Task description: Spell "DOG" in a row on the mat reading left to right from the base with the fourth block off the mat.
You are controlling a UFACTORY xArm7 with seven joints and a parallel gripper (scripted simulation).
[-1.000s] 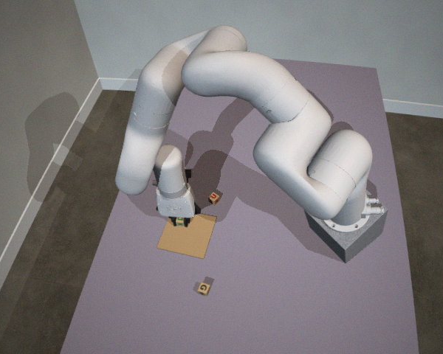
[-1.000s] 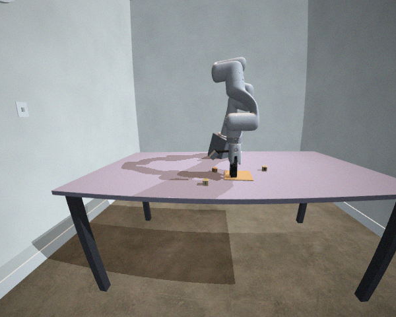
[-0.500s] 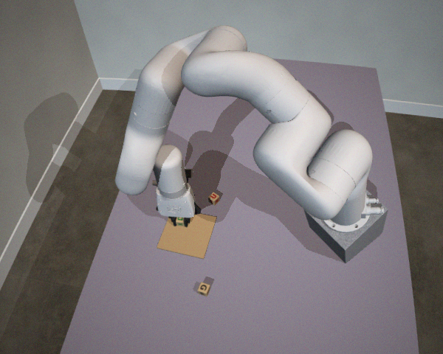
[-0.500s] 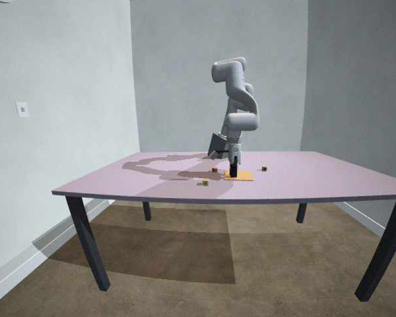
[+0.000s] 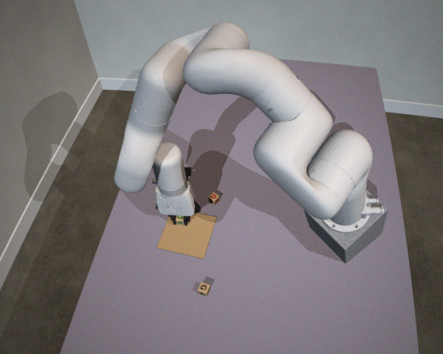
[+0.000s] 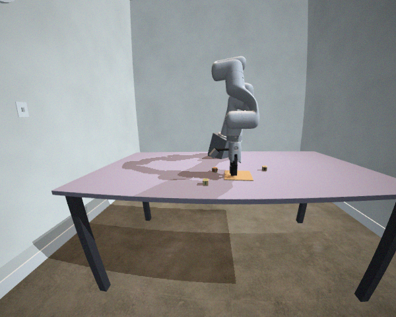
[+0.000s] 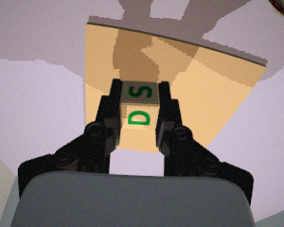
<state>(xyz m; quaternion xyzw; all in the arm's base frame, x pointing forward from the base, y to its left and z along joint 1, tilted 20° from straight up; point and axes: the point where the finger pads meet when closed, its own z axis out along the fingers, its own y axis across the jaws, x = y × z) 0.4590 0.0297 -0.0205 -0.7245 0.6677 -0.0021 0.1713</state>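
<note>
The mat lies 2 cm behind my hand, 3 cm to the left of it and 3 cm below it. From my hand the other things lie so: G block (12 cm behind, 19 cm to the left, 2 cm below); then D block (1 cm below); then O block (11 cm ahead, 13 cm to the right, 2 cm below).
</note>
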